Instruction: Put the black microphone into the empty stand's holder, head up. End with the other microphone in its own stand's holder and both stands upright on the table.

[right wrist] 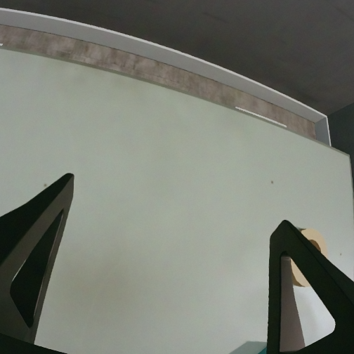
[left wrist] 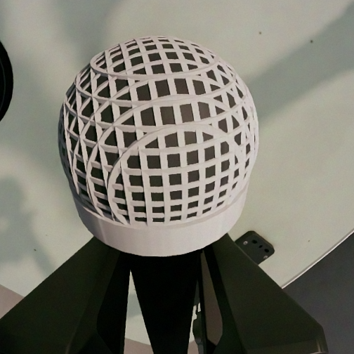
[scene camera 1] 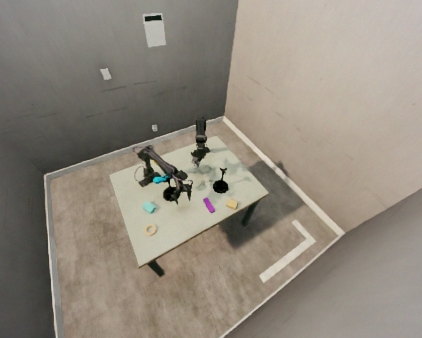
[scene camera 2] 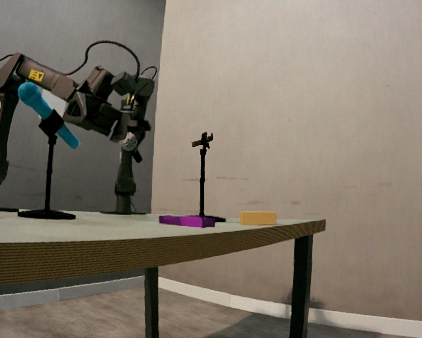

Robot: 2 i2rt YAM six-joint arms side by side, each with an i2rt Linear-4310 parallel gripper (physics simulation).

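Pixels of known places: left gripper, fingertip midpoint: (scene camera 2: 130, 151); right gripper, fingertip midpoint: (scene camera 1: 183, 202) (scene camera 2: 105, 128); left arm's base at its link origin: (scene camera 2: 123, 214); right arm's base at its link origin: (scene camera 1: 149, 179).
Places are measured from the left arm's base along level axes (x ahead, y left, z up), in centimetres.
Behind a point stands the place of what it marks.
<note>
The black microphone has a light mesh head (left wrist: 160, 145) (scene camera 2: 129, 141) {y -20.4, x 33.6, z 23.0 cm} and a black handle (left wrist: 162, 300) (scene camera 2: 137, 157) {y -9.3, x 22.3, z 20.7 cm}. My left gripper (left wrist: 162, 260) is shut on the handle just below the head and holds it above the table, tilted, head higher than tail. The empty stand (scene camera 2: 202, 182) {y -2.8, x 47.5, z 11.6 cm} (scene camera 1: 222, 178) {y -2.4, x 47.7, z 13.8 cm} is upright, with its open holder (scene camera 2: 203, 141) {y -3.6, x 48.4, z 23.9 cm} on top. The blue microphone (scene camera 2: 37, 100) {y -51.5, x 38.7, z 27.3 cm} (scene camera 1: 160, 179) {y -51.3, x 38.3, z 30.1 cm} sits tilted, head up, in the holder of the other upright stand (scene camera 2: 49, 175) {y -45.2, x 35.3, z 10.3 cm}. My right gripper (right wrist: 181, 208) (scene camera 1: 183, 200) {y -41.7, x 57.4, z 18.8 cm} is open and empty, above the table near that stand.
A purple block (scene camera 1: 209, 205) {y -21.0, x 60.3, z 2.0 cm} (scene camera 2: 200, 221) {y -22.9, x 65.9, z 1.3 cm} and a yellow block (scene camera 1: 232, 204) {y -3.6, x 68.6, z 3.2 cm} (scene camera 2: 258, 218) {y -5.8, x 69.3, z 1.7 cm} lie near the empty stand. A teal block (scene camera 1: 149, 207) {y -65.8, x 41.3, z 4.0 cm} and a wooden ring (scene camera 1: 145, 230) {y -74.1, x 57.2, z 1.6 cm} (right wrist: 322, 242) lie at the table's left in scene camera 1. The right arm reaches over the blue microphone's stand.
</note>
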